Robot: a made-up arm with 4 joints.
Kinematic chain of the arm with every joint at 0, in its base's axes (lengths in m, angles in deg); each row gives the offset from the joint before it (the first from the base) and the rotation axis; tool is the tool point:
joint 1: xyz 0 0 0.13 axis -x
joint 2: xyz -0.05 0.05 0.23 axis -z
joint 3: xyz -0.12 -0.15 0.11 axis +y
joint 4: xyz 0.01 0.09 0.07 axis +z
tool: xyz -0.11 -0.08 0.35
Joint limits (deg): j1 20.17..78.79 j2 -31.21..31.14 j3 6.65..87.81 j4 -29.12..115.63
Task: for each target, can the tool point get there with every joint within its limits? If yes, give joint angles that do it. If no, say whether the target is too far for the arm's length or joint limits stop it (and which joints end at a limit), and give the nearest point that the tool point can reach.
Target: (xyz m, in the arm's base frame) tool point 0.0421 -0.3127 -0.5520
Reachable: no: joint limits stop it (at a limit: joint 1, joint 2, joint 3, joint 4) | nearest point 0.2751 0.2418 0.0746 | short by 0.869 m
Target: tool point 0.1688 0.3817 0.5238
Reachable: yes | joints 62.23 15.03 76.57 9.05
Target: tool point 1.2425 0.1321 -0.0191
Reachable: no: too far | nearest point 0.3016 0.2855 0.1320 | short by 0.965 m
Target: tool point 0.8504 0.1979 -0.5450
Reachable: no: too far | nearest point 0.2786 0.2587 0.0758 | short by 0.846 m
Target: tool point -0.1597 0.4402 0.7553
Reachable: yes | joints 43.22 18.76 15.24 30.00
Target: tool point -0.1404 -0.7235 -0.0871
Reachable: no: joint limits stop it (at a limit: joint 1, joint 2, joint 3) | nearest point 0.1397 -0.1301 0.4271 | short by 0.834 m
